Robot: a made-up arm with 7 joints.
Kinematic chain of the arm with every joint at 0, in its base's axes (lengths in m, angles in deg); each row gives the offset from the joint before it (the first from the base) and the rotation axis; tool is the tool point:
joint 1: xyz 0 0 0 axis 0 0.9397 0.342
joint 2: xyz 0 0 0 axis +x
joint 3: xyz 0 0 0 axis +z
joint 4: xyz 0.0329 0 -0.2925 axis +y
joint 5: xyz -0.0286 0 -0.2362 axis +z
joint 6: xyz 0 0 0 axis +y
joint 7: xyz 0 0 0 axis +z
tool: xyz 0 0 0
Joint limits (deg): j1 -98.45..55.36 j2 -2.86..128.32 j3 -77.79..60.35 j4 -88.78..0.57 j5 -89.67..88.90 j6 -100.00..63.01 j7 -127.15..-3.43
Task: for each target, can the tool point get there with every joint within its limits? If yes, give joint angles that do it. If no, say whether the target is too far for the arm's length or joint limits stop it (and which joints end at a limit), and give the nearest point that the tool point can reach.
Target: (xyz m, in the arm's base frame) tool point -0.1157 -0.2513 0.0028
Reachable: no: joint limits stop it (at a limit: joint 1, joint 2, joint 3, joint 4) | nearest point -0.1311 -0.2916 -0.2760 | short by 0.282 m
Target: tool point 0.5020 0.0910 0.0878
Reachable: yes | joints -77.00 31.27 6.99 -40.40 54.07 -13.43 -69.59
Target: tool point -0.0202 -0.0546 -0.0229
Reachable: no: joint limits stop it (at a limit: joint 1, joint 2, joint 3, joint 4) | nearest point -0.1311 -0.2916 -0.2760 | short by 0.364 m
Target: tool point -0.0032 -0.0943 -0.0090
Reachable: no: joint limits stop it (at a limit: joint 1, joint 2, joint 4) | nearest point 0.1872 -0.3775 -0.0288 | short by 0.342 m
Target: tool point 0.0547 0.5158 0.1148
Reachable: yes | joints -18.97 101.49 -8.11 -6.15 10.32 -18.53 -115.80
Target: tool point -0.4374 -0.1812 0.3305
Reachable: no: too far | nearest point -0.2666 0.1444 0.2941 | short by 0.369 m
